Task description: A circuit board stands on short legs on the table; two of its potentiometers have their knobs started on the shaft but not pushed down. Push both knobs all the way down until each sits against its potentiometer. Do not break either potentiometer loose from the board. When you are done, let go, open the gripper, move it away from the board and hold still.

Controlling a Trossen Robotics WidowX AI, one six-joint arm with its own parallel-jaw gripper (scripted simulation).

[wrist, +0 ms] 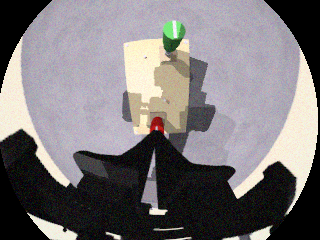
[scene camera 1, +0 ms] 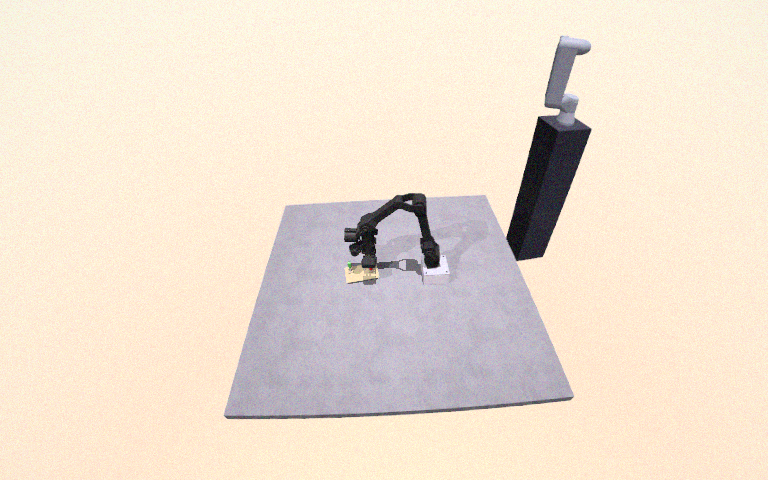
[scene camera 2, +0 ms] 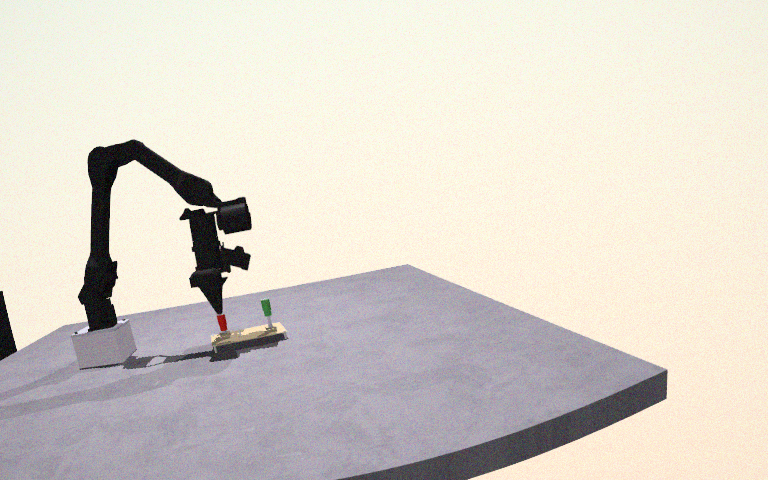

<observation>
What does my gripper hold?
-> Nothing.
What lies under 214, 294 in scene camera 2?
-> My gripper.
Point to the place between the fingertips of my gripper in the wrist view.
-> At 156, 133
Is my gripper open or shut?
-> Shut.
</observation>
